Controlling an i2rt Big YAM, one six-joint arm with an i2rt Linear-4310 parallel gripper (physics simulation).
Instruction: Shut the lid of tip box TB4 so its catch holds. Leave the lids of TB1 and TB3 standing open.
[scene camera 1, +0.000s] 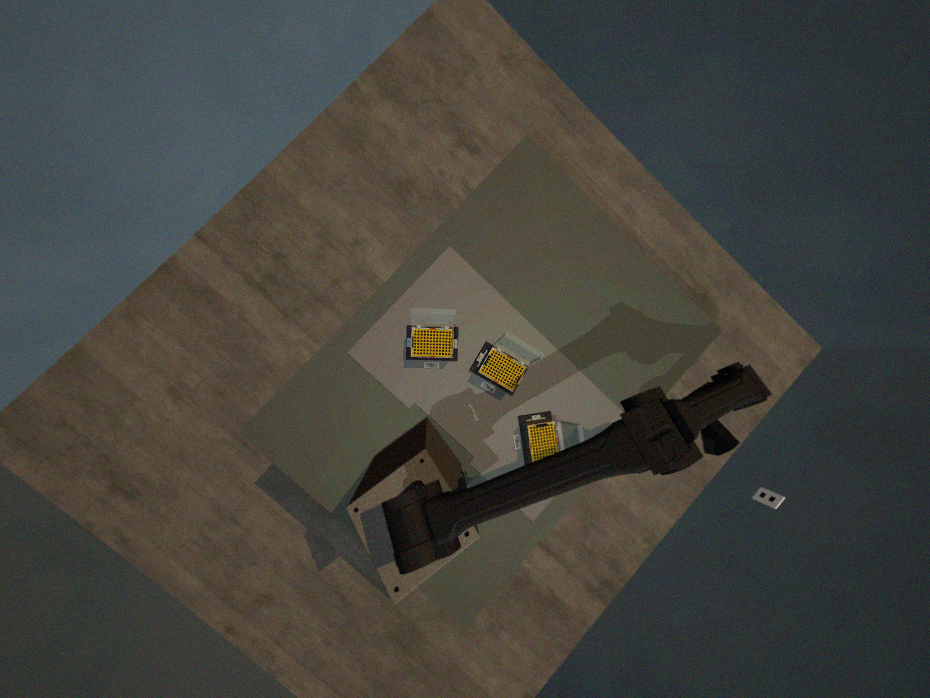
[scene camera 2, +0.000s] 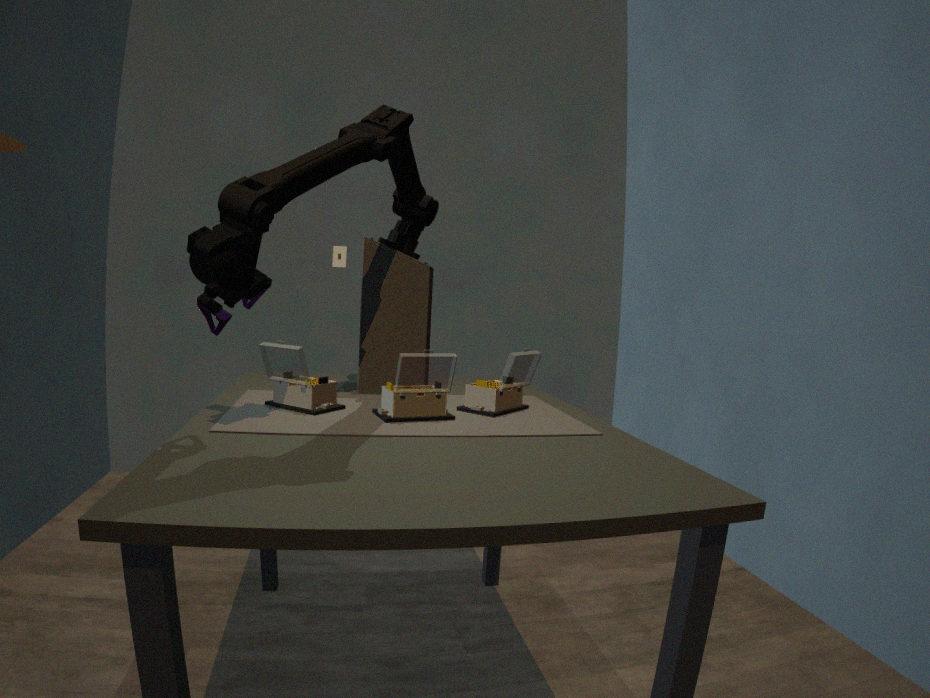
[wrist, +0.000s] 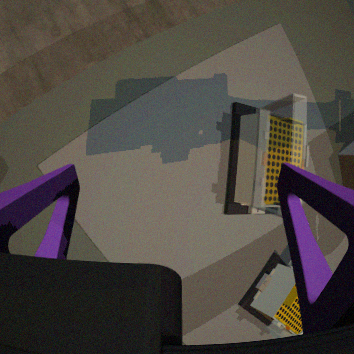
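Where they show: gripper, fingertip midpoint: (scene camera 2: 230, 320) (wrist: 177, 174); arm's base, link origin: (scene camera 1: 421, 519) (scene camera 2: 397, 251).
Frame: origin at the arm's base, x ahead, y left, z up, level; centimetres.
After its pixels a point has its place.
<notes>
Three tip boxes with yellow racks stand apart on the pale mat, lids open; I cannot read their labels or tell which is TB4, TB1 or TB3. One box (scene camera 1: 543, 439) (scene camera 2: 304, 393) @[x 35.0, y -19.0, z -33.8 cm] (wrist: 284, 160) @[x 36.8, y -24.2, z -24.9 cm], with its clear lid (scene camera 1: 572, 434) @[x 36.9, y -21.8, z -27.6 cm] (scene camera 2: 283, 359) @[x 36.5, y -23.5, z -26.5 cm] raised, is nearest my gripper and partly under the arm in scene camera 1. The middle box (scene camera 1: 501, 368) (scene camera 2: 414, 404) @[x 39.4, y 4.8, z -34.5 cm] (wrist: 274, 292) @[x 37.3, y -0.8, z -34.3 cm] has its lid (scene camera 1: 519, 349) @[x 41.9, y 6.4, z -28.3 cm] (scene camera 2: 425, 370) @[x 42.6, y 6.6, z -26.8 cm] up. The third box (scene camera 1: 431, 343) (scene camera 2: 493, 397) @[x 31.7, y 22.9, z -33.9 cm] has its lid (scene camera 1: 433, 315) @[x 30.0, y 29.7, z -27.4 cm] (scene camera 2: 521, 368) @[x 31.1, y 29.1, z -27.1 cm] up. My gripper (scene camera 2: 232, 318) @[x 50.7, y -31.2, z -17.7 cm] (wrist: 177, 174) @[x 50.7, y -31.2, z -17.7 cm] is open and empty, high above the table, touching no box.
The pale mat (scene camera 1: 450, 285) @[x 40.9, y 33.9, z -38.0 cm] (scene camera 2: 525, 428) @[x 44.5, y 27.7, z -38.0 cm] (wrist: 150, 200) @[x 46.3, y -23.8, z -38.0 cm] lies on the green-grey table (scene camera 1: 540, 195) @[x 81.6, y 36.4, z -38.2 cm] (scene camera 2: 420, 495) @[x 84.2, y 4.1, z -38.3 cm]. The arm's brown pedestal (scene camera 1: 405, 462) @[x 3.5, y 9.2, z -5.5 cm] (scene camera 2: 398, 323) @[x 7.7, y 1.1, z -19.3 cm] stands behind the boxes in scene camera 2. The arm's shadow falls across mat and table.
</notes>
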